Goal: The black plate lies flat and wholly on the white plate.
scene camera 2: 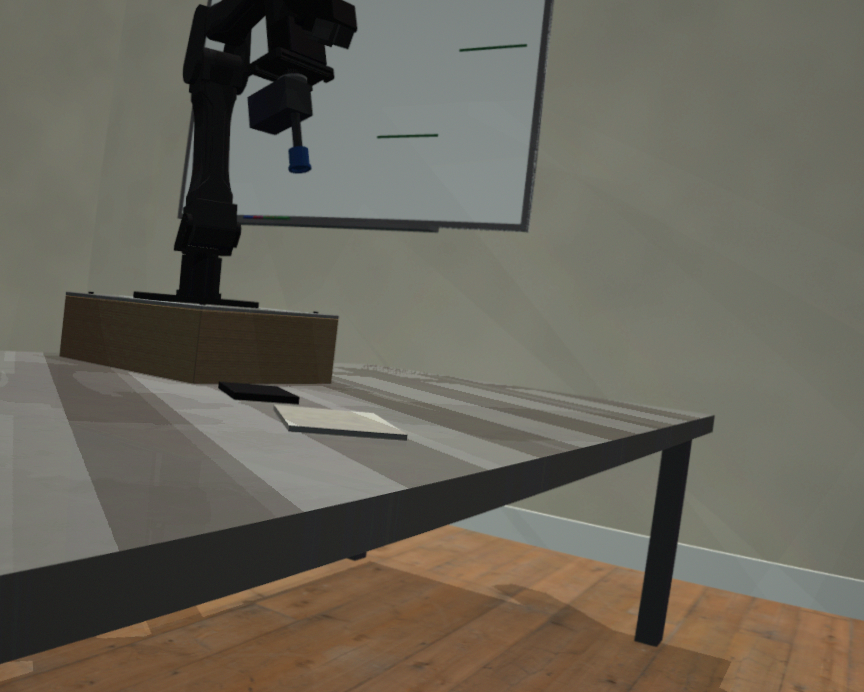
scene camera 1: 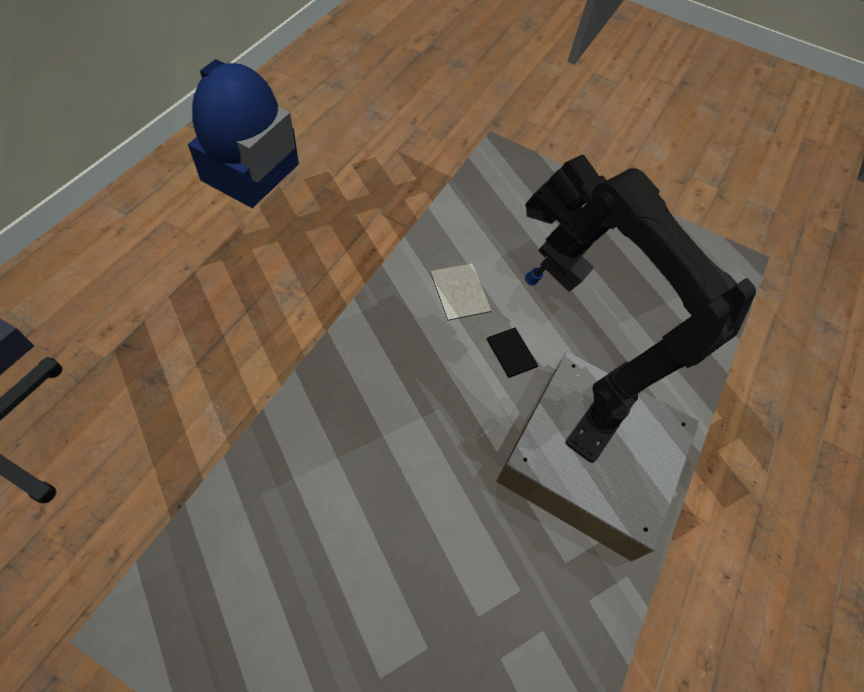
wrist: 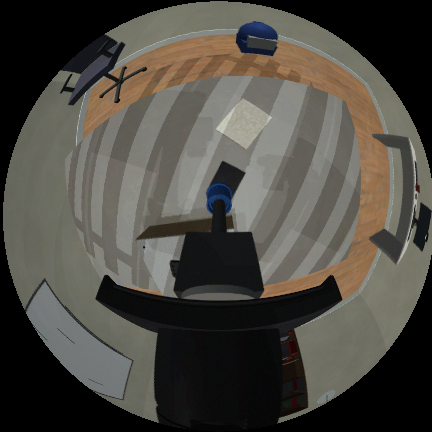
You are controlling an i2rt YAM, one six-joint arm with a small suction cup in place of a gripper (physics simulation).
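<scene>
The black plate lies flat on the table between the white plate and the arm's base. The white plate lies flat on the table, apart from the black plate, with its top bare. My gripper, a blue suction cup, is open and holds nothing. It hangs high above the table, well clear of both plates. In the wrist view the cup covers the lower left part of the black plate.
The arm's base stands on a wooden box close beside the black plate. The grey striped table carries the box and plates. A blue rounded object stands on the floor beyond the table.
</scene>
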